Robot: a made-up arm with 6 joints. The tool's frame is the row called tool.
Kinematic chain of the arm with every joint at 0, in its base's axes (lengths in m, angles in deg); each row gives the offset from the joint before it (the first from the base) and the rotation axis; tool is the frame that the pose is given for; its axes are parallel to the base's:
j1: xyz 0 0 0.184 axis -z
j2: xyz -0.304 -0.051 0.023 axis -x
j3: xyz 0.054 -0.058 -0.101 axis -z
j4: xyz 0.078 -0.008 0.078 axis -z
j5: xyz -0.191 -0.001 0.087 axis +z
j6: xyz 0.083 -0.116 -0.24 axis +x
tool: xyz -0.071 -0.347 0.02
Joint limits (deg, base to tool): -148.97..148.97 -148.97..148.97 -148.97..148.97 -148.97..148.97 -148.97..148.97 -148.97..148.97
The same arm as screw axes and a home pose.
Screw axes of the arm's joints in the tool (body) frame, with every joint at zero. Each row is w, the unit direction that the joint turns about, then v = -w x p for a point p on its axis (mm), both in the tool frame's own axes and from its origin. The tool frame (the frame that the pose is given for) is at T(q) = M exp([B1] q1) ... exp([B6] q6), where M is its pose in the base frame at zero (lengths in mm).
B1 = (0, 0, -1, -581, 351, 0)
B2 = (-1, 0, 0, 0, -156, 530)
B3 = (0, 0, -1, -472, 101, 0)
B4 = (0, 0, -1, -464, 179, 0)
B5 = (0, 0, 1, 463, 12, 0)
B6 = (1, 0, 0, 0, -20, -347)
M: xyz -351 -581 51 (mm) quaternion w x y z 1 0 0 0
Joint limits (rad, base to tool): -2.6..2.6 -2.6..2.6 -2.6..2.6 -2.6..2.6 -2.6..2.6 -2.6..2.6

